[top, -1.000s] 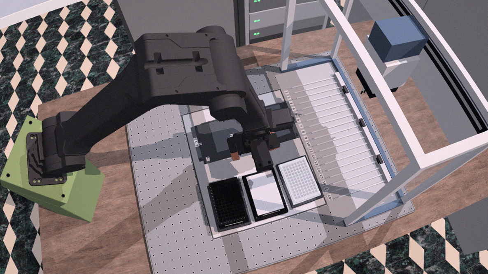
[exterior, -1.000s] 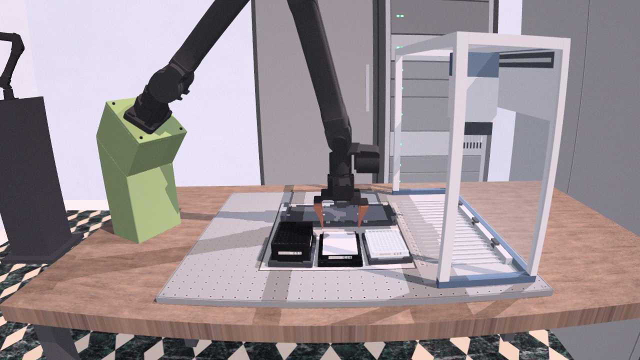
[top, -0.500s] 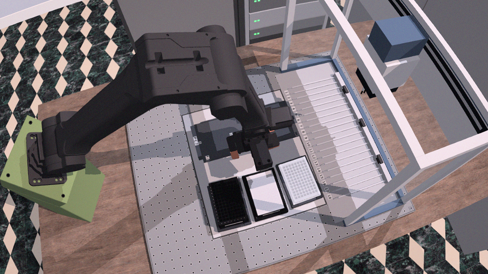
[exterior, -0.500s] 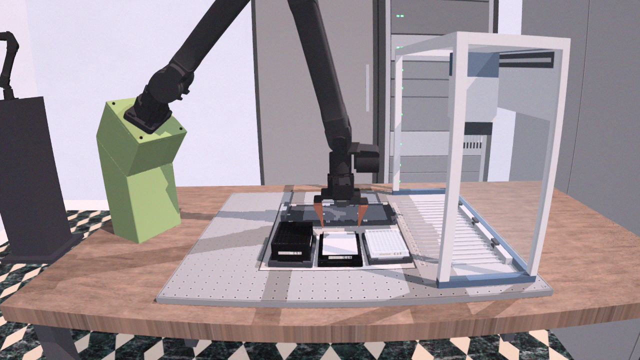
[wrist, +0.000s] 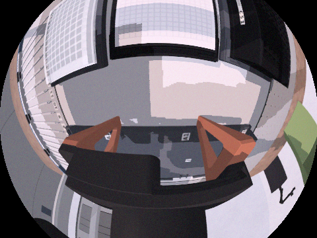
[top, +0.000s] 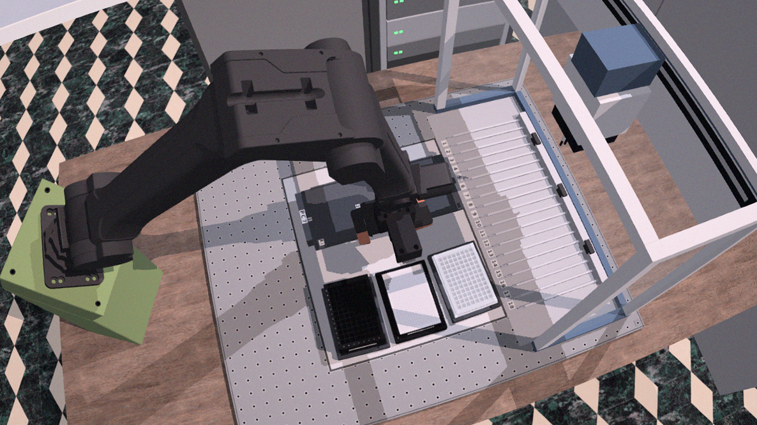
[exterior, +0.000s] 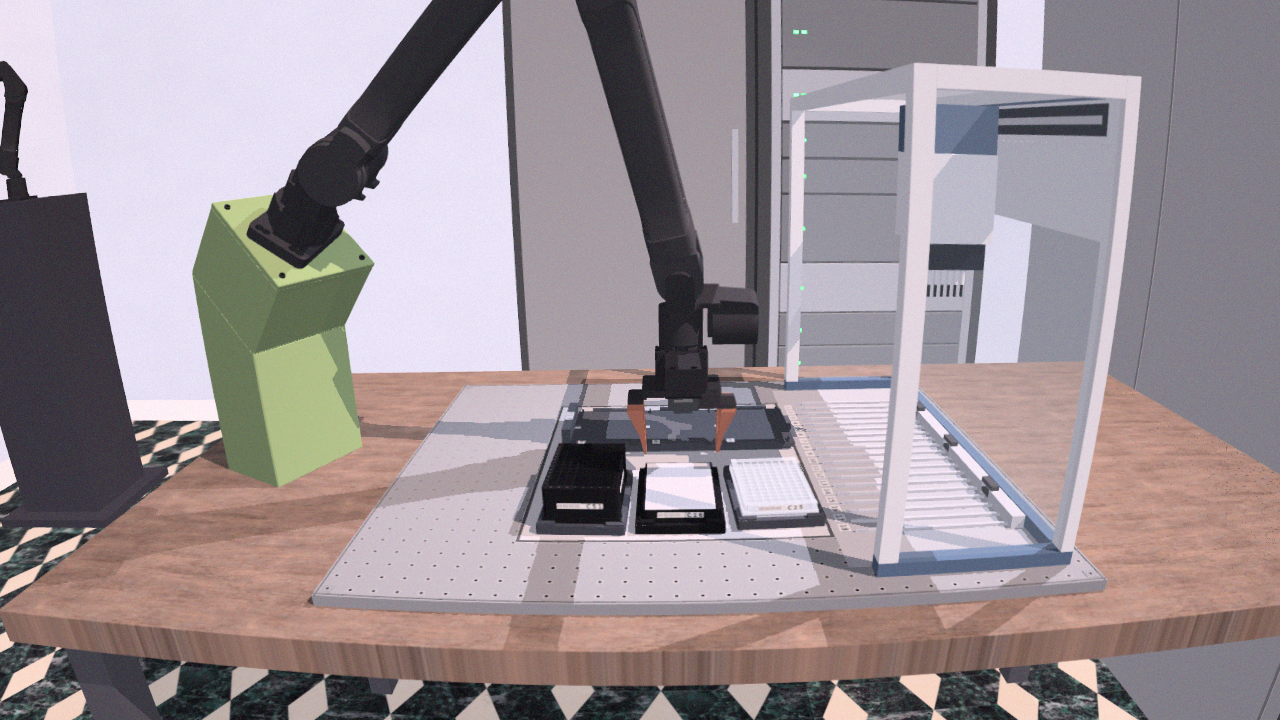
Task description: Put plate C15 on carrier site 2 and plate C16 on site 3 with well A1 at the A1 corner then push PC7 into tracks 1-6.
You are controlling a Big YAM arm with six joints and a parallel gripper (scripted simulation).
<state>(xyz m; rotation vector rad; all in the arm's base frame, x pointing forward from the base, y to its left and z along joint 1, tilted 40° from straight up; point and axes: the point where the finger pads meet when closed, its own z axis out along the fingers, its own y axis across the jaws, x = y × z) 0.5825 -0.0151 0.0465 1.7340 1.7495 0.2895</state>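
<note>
Now: hand 140 mm to the left of the nest S2, 20 mm past it and 10 mm above it. Also, from my hand: white 96-well plate C15 (140 mm to the right, 90 mm ahead); dark carrier PC7 (80 mm to the left, 10 mm ahead); nest S3 (140 mm to the right, 90 mm ahead, 10 mm below).
</note>
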